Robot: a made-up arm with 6 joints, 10 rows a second.
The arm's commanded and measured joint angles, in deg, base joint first. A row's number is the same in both.
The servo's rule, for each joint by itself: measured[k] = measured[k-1] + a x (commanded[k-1-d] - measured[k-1]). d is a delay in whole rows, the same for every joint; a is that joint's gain. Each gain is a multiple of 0.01, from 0.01 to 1. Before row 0 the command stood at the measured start. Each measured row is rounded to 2 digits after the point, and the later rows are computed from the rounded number. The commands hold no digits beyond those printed.
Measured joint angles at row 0: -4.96, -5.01, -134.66, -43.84, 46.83, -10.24
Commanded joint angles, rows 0 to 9: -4.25, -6.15, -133.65, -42.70, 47.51, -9.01; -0.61, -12.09, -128.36, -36.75, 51.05, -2.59; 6.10, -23.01, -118.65, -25.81, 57.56, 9.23; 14.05, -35.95, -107.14, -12.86, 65.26, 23.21; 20.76, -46.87, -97.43, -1.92, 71.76, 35.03; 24.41, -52.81, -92.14, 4.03, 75.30, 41.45; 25.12, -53.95, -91.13, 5.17, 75.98, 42.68; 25.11, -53.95, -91.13, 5.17, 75.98, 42.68; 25.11, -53.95, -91.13, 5.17, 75.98, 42.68; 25.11, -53.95, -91.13, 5.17, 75.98, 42.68
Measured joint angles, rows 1 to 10: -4.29, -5.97, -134.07, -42.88, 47.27, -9.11; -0.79, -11.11, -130.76, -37.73, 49.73, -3.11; 5.76, -21.11, -123.74, -27.72, 54.82, 8.24; 13.64, -33.58, -114.11, -15.24, 61.61, 22.01; 20.40, -44.74, -104.44, -4.05, 68.21, 33.99; 24.21, -51.52, -97.31, 2.74, 72.82, 40.85; 25.07, -53.56, -93.73, 4.78, 74.87, 42.53; 25.11, -53.89, -92.22, 5.11, 75.59, 42.67; 25.11, -53.94, -91.59, 5.16, 75.84, 42.68; 25.11, -53.95, -91.32, 5.17, 75.93, 42.68
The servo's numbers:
d 0
a 0.95 0.84 0.58 0.84 0.65 0.92

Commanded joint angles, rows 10 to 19: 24.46, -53.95, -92.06, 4.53, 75.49, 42.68; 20.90, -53.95, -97.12, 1.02, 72.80, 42.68; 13.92, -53.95, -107.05, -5.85, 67.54, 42.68; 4.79, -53.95, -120.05, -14.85, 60.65, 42.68; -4.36, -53.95, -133.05, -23.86, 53.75, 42.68; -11.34, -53.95, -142.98, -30.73, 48.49, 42.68; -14.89, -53.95, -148.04, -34.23, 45.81, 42.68; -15.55, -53.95, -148.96, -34.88, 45.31, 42.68; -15.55, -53.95, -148.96, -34.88, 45.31, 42.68; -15.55, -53.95, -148.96, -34.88, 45.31, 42.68
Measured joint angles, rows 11 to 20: 24.49, -53.95, -91.75, 4.63, 75.64, 42.68; 21.08, -53.95, -94.86, 1.60, 73.79, 42.68; 14.28, -53.95, -101.93, -4.66, 69.73, 42.68; 5.26, -53.95, -112.44, -13.22, 63.83, 42.68; -3.88, -53.95, -124.39, -22.16, 57.28, 42.68; -10.97, -53.95, -135.17, -29.36, 51.57, 42.68; -14.69, -53.95, -142.63, -33.45, 47.83, 42.68; -15.51, -53.95, -146.30, -34.65, 46.19, 42.68; -15.55, -53.95, -147.84, -34.84, 45.62, 42.68; -15.55, -53.95, -148.49, -34.87, 45.42, 42.68
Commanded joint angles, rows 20 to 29: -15.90, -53.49, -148.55, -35.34, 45.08, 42.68; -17.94, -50.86, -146.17, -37.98, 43.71, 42.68; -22.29, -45.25, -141.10, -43.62, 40.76, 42.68; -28.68, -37.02, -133.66, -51.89, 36.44, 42.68; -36.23, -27.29, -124.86, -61.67, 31.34, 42.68; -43.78, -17.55, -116.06, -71.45, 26.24, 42.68; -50.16, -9.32, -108.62, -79.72, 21.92, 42.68; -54.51, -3.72, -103.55, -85.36, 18.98, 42.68; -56.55, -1.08, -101.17, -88.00, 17.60, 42.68; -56.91, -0.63, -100.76, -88.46, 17.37, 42.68
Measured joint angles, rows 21 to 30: -15.88, -53.56, -148.52, -35.26, 45.20, 42.68; -17.84, -51.29, -147.16, -37.54, 44.23, 42.68; -22.07, -46.22, -143.65, -42.65, 41.97, 42.68; -28.35, -38.49, -137.86, -50.41, 38.38, 42.68; -35.84, -29.08, -130.32, -59.87, 33.80, 42.68; -43.38, -19.39, -122.05, -69.60, 28.89, 42.68; -49.82, -10.93, -114.26, -78.10, 24.36, 42.68; -54.28, -4.87, -108.05, -84.20, 20.86, 42.68; -56.44, -1.69, -104.06, -87.39, 18.74, 42.68; -56.89, -0.80, -102.15, -88.29, 17.85, 42.68
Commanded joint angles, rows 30 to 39: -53.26, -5.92, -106.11, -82.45, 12.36, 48.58; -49.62, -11.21, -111.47, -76.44, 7.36, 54.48; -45.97, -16.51, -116.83, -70.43, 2.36, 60.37; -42.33, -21.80, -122.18, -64.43, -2.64, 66.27; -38.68, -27.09, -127.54, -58.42, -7.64, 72.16; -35.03, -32.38, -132.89, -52.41, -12.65, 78.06; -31.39, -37.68, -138.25, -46.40, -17.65, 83.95; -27.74, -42.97, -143.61, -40.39, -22.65, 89.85; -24.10, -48.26, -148.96, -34.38, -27.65, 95.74; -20.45, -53.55, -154.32, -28.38, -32.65, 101.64
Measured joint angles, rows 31 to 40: -53.44, -5.10, -104.45, -83.38, 14.28, 48.11; -49.81, -10.23, -108.52, -77.55, 9.78, 53.97; -46.16, -15.51, -113.34, -71.57, 4.96, 59.86; -42.52, -20.79, -118.47, -65.57, 0.02, 65.76; -38.87, -26.08, -123.73, -59.56, -4.96, 71.65; -35.22, -31.37, -129.04, -53.55, -9.96, 77.55; -31.58, -36.67, -134.38, -47.54, -14.96, 83.44; -27.93, -41.96, -139.73, -41.53, -19.96, 89.34; -24.29, -47.25, -145.08, -35.52, -24.96, 95.23; -20.64, -52.54, -150.44, -29.52, -29.96, 101.13
